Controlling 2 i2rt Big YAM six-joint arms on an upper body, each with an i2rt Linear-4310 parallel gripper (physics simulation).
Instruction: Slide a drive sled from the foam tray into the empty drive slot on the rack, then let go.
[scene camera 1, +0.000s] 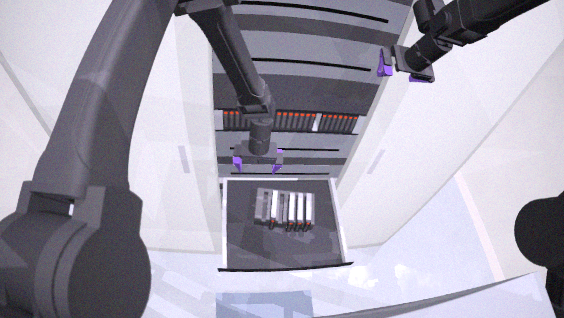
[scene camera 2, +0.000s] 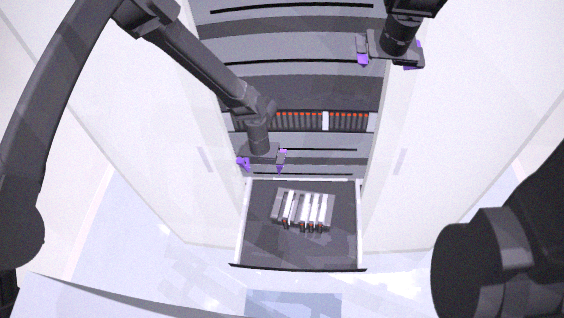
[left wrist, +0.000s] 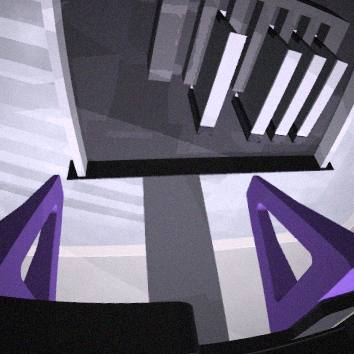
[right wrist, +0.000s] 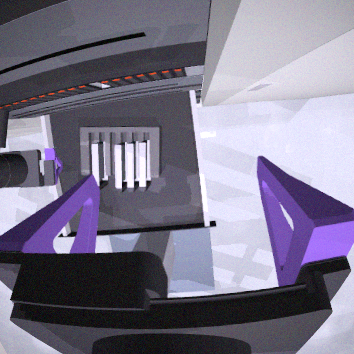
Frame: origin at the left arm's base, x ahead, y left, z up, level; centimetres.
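Seen in the pictures: left gripper, fingertip midpoint: (scene camera 1: 256, 172) (scene camera 2: 264, 172) (left wrist: 157, 183) (right wrist: 41, 166); right gripper, fingertip midpoint: (scene camera 1: 394, 76) (scene camera 2: 383, 66) (right wrist: 173, 172).
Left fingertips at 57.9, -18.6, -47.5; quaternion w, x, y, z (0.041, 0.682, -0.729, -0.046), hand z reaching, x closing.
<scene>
Offsets run from my left fingertips to a thing's top centre, as dx, dy, dz. "spot": to the spot under its first point.
The grey foam tray @(-0.9, -11.6, -19.6) (scene camera 1: 259, 207) (scene camera 2: 276, 207) (left wrist: 167, 45) (right wrist: 156, 160) lies in a pulled-out drawer and holds several drive sleds with white top edges; the one farthest left (scene camera 1: 274, 205) (scene camera 2: 288, 204) (left wrist: 222, 82) (right wrist: 95, 160) stands apart from the others. The empty drive slot (scene camera 1: 317, 122) (scene camera 2: 325, 121) (right wrist: 102, 85) shows as a pale gap in the rack's row of orange-tipped drives. My left gripper (scene camera 1: 257, 166) (scene camera 2: 262, 166) (left wrist: 157, 183) is open and empty, above the drawer's back left part. My right gripper (scene camera 1: 402, 75) (scene camera 2: 387, 63) (right wrist: 173, 172) is open and empty, high at the right of the rack.
The drawer's black front edge @(spot: -24.8, -10.4, -24.1) (scene camera 1: 286, 270) (scene camera 2: 297, 268) (left wrist: 200, 165) (right wrist: 140, 231) and its pale side walls surround the tray. White panels @(spot: +10.4, -59.5, +14.3) (scene camera 1: 425, 125) (scene camera 2: 450, 125) flank the rack. The left arm's wrist covers part of the drive row in both scene views.
</scene>
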